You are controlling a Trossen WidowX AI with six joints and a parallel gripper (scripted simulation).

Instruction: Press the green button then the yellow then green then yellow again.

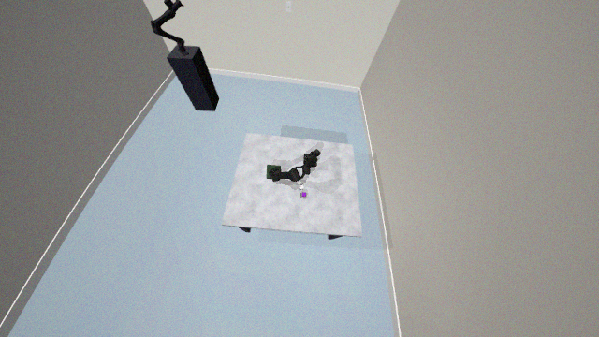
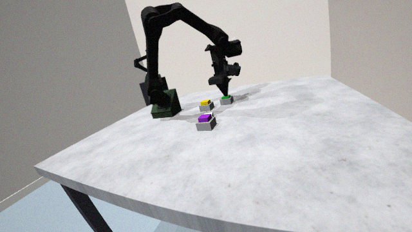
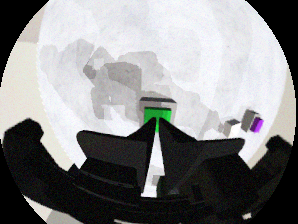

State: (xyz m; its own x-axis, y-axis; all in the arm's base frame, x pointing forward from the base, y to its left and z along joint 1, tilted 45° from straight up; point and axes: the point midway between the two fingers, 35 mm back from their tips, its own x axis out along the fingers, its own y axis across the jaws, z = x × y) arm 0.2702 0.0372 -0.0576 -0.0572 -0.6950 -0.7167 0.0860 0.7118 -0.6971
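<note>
My gripper tip is now 1 cm above the green button. Round my gripper tip: yellow button: 8 cm behind, 6 cm to the right; purple button: 2 cm behind, 24 cm to the right.
</note>
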